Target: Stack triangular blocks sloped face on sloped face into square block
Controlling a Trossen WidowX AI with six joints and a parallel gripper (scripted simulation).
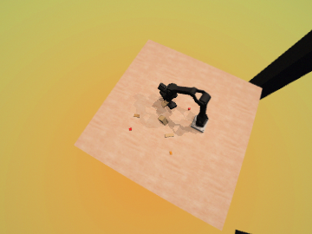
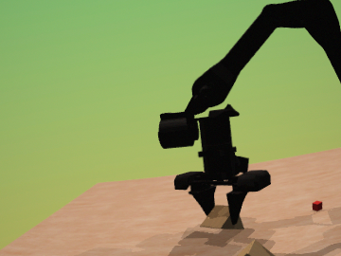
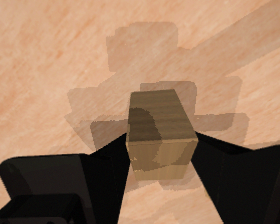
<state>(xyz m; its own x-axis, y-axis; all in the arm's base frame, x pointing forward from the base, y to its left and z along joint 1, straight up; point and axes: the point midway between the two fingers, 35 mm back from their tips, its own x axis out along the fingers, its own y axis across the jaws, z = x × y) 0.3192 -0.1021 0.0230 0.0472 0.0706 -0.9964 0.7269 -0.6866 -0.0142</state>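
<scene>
Right now my gripper tip is 1 cm past the tan wooden triangular block, 15 cm to the right of it and 1 cm above it. Round my gripper tip: small red cube 21 cm behind, 1 cm to the right, 2 cm below; then small orange piece 15 cm behind, 40 cm to the left, 2 cm below.
</scene>
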